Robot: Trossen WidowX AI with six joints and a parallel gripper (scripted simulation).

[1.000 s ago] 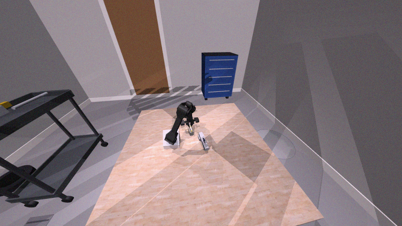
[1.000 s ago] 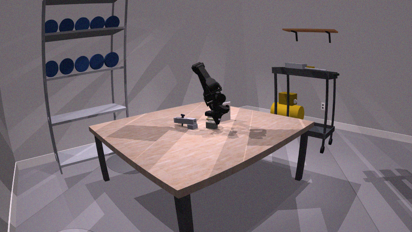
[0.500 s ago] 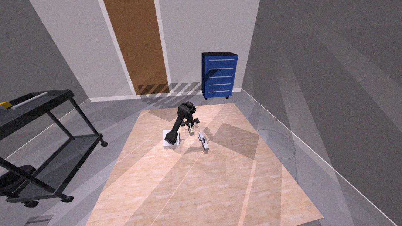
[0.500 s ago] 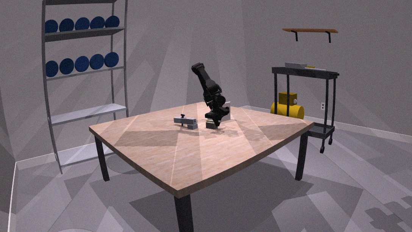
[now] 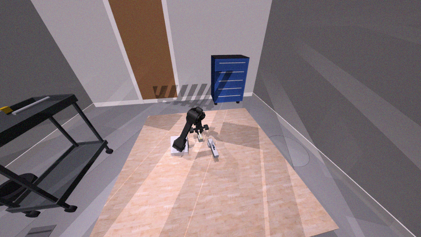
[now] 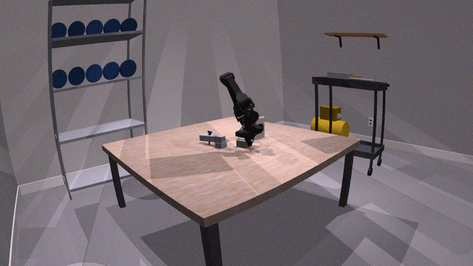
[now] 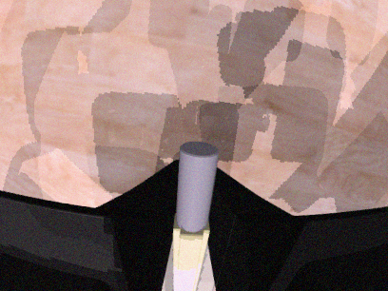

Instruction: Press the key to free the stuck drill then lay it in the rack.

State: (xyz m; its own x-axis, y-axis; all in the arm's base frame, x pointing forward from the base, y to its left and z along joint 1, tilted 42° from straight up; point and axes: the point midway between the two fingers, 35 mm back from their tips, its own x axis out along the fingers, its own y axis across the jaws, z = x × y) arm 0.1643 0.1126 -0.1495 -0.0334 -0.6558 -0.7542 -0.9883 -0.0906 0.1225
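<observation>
My gripper tip is 1 cm short of the drill, 4 cm to the left of it and 3 cm below it. Also, from my gripper tip: long grey fixture (10 cm ahead, 20 cm to the right, 2 cm above); grey rack (5 cm to the right, 1 cm above); black key (11 cm ahead, 23 cm to the right, 4 cm above).
</observation>
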